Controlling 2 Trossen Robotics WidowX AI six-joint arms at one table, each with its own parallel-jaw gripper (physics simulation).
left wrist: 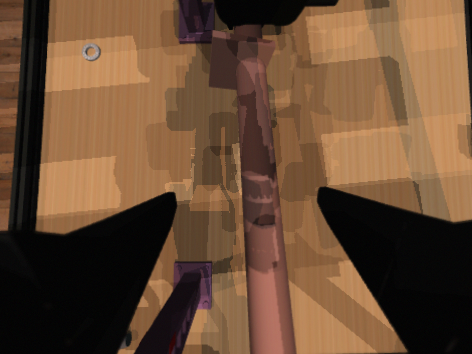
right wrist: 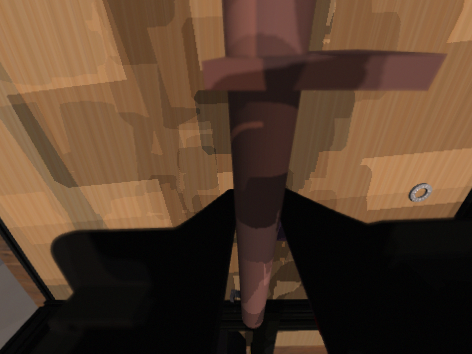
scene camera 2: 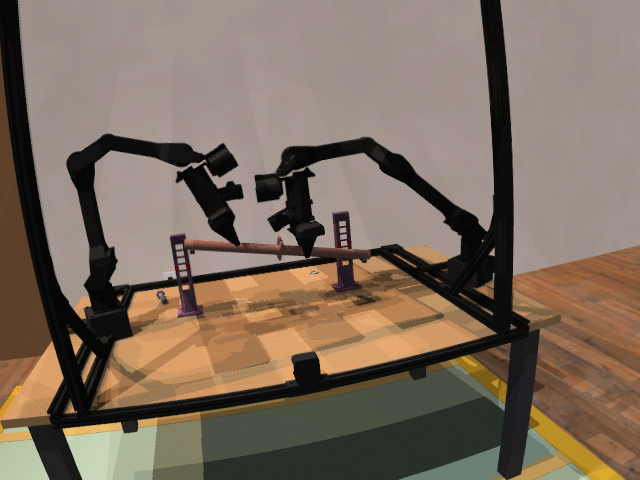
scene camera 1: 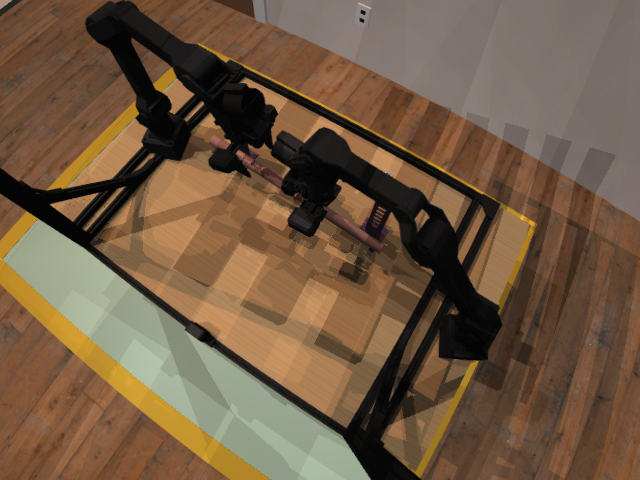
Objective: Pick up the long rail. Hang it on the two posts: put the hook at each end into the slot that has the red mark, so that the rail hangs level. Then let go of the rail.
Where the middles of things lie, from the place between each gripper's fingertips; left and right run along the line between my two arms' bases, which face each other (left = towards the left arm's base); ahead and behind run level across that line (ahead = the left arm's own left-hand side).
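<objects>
The post (scene camera 2: pixel 188 300) is there, and my right hand is 20 mm above it, 60 mm short of it and 320 mm to the right of it.
Counted from my left hand, the post is 7 cm ahead, 15 cm to the left and 9 cm below. Going by its middle, the post is nearer to my left hand than to my right hand.
</objects>
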